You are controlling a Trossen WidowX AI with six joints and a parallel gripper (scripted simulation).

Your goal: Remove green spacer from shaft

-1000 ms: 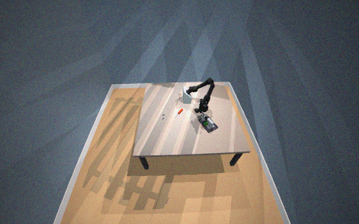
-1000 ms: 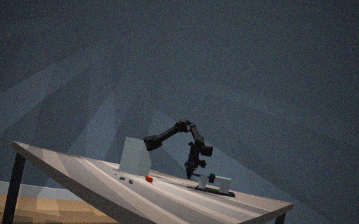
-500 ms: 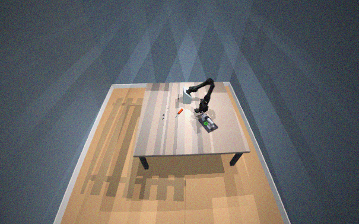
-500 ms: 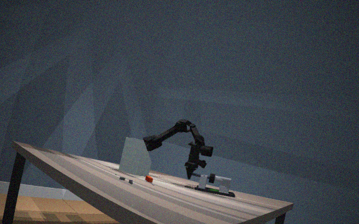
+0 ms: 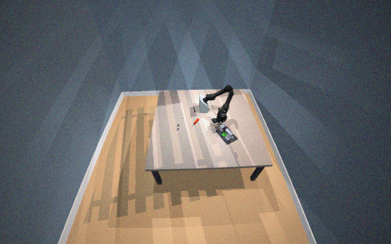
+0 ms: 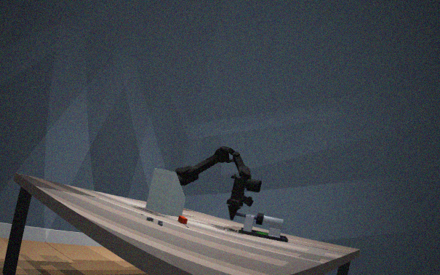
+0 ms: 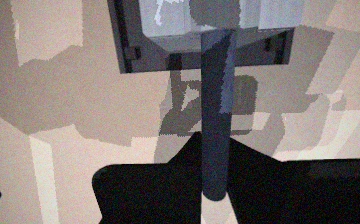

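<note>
Now: the dark blue shaft 60 mm ahead of my gripper tip, 30 mm to the left of it and 30 mm above it. Round my gripper tip: green spacer (150 mm ahead, 50 mm to the left, 30 mm below); dark spacer (120 mm ahead, 60 mm to the left, 30 mm above); red-handled screwdriver (30 mm behind, 290 mm to the right, 40 mm below).
</note>
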